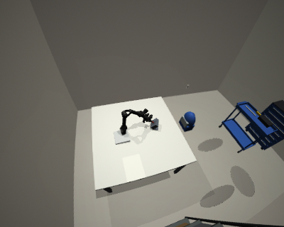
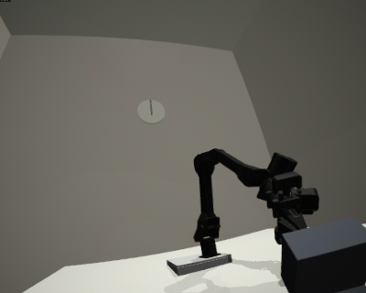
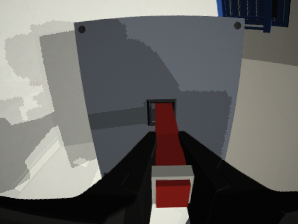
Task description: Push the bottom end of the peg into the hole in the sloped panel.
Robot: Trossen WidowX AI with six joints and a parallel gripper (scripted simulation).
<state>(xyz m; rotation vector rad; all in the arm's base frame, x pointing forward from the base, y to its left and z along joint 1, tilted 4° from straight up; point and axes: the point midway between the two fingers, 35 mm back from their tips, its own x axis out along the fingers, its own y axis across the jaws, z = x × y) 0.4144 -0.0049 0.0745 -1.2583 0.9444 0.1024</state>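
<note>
The dark grey sloped panel is 4 cm ahead of my gripper tip, 3 cm to the right of it and 4 cm below it. The rest, counted from my gripper tip: red peg (1 cm behind, 1 cm to the left, 1 cm above).
</note>
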